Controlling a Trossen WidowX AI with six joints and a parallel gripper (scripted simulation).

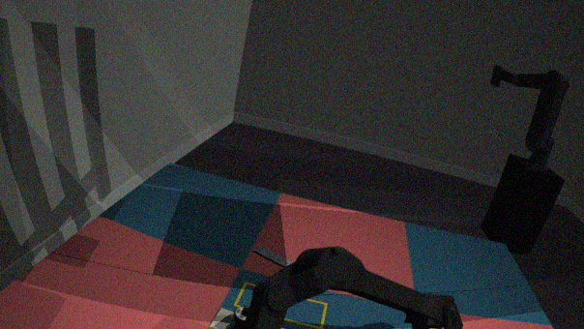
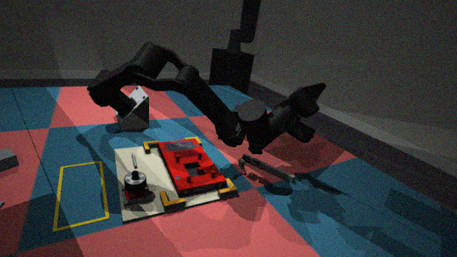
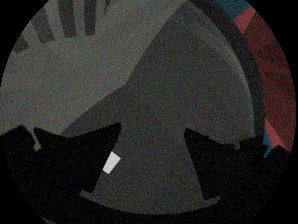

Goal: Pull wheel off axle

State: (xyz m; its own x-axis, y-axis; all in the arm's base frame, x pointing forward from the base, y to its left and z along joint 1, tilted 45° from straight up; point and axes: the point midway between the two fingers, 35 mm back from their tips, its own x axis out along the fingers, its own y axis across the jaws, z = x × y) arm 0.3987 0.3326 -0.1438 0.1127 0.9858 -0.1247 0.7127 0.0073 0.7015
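Now: the wheel 420 mm to the right of my gripper tip, 180 mm below it and 40 mm behind it. Also, from my gripper tip: grey base board 320 mm to the right, 210 mm below, 90 mm behind; then grey block 660 mm to the right, 250 mm behind, 210 mm below; then long grey bar 210 mm below, 100 mm to the right, 10 mm behind.
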